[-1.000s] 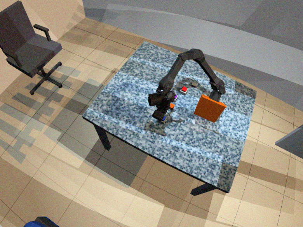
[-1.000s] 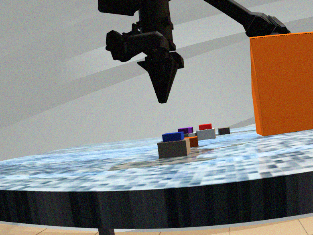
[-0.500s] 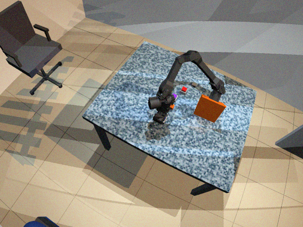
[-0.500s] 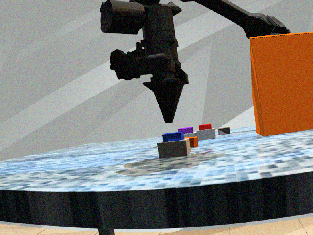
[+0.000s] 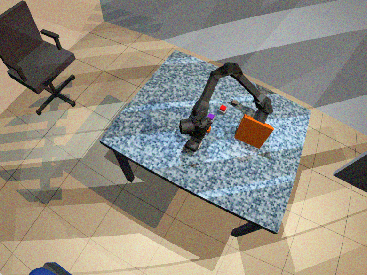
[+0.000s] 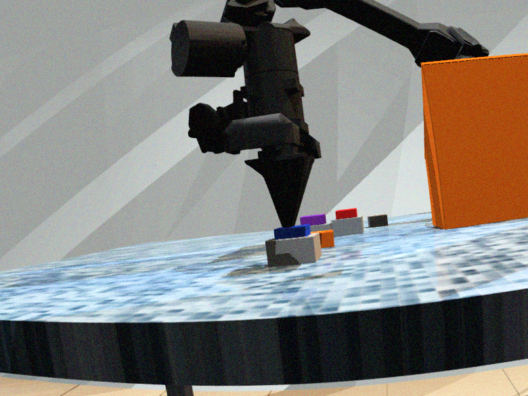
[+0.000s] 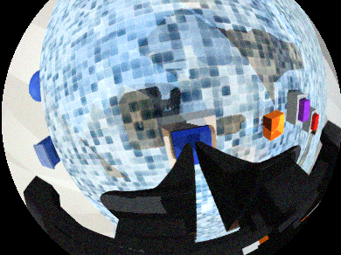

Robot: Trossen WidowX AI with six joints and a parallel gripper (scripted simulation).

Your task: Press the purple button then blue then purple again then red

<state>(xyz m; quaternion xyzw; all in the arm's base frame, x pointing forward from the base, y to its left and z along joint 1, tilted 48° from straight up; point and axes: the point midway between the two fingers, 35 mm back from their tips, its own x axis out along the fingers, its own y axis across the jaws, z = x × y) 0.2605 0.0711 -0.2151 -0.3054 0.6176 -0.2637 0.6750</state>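
Now: gripper tip 1 cm above the blue button. Round my gripper tip: purple button: 20 cm to the right, 1 cm ahead; small orange block: 13 cm to the right, 3 cm below, 1 cm behind; red button: 30 cm to the right, 3 cm behind.
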